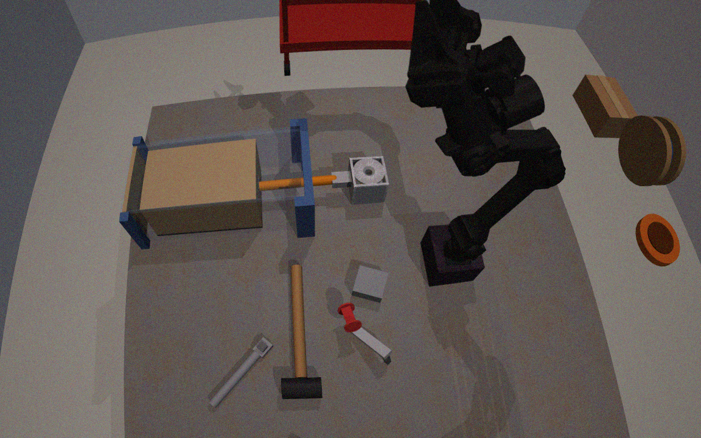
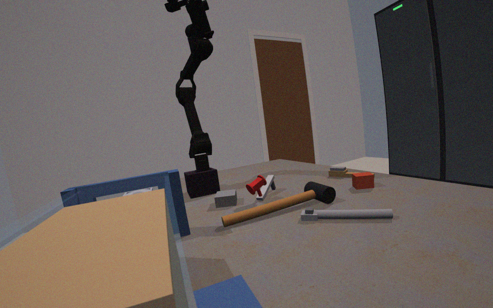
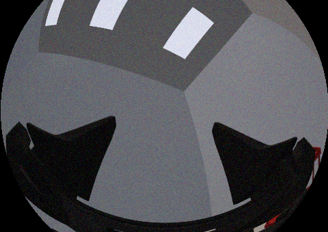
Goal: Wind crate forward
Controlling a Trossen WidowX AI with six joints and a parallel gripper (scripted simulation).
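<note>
The winch handle lies 75 cm below my gripper tip, 18 cm to the left of it and 1 cm ahead of it. Round my gripper tip: red knob 74 cm below, 15 cm to the left, 4 cm ahead; then blue steel frame 68 cm below, 22 cm to the right, 13 cm ahead; then small grey block 77 cm below, 5 cm to the left, 2 cm behind.
</note>
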